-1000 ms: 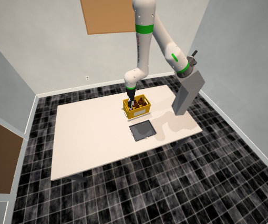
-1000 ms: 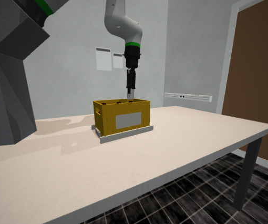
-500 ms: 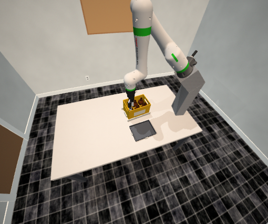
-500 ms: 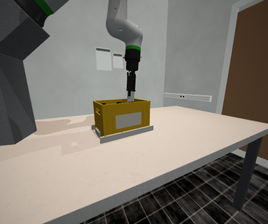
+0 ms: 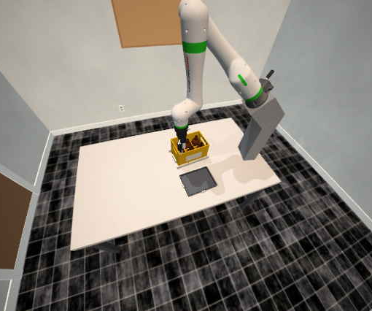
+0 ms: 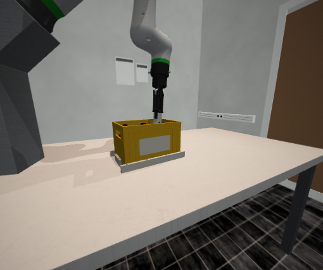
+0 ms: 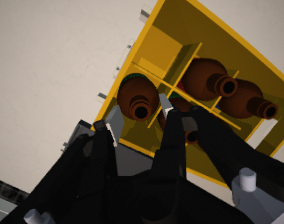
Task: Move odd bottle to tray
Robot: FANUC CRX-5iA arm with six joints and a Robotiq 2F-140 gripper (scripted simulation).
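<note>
The brown bottle lies 80 mm behind my hand, 20 mm to the left of it and 90 mm below it. From my hand the other things lie so: crate: 100 mm behind, 20 mm to the right, 90 mm below; then dark grey tray: 20 mm ahead, 230 mm to the left, 160 mm below.
</note>
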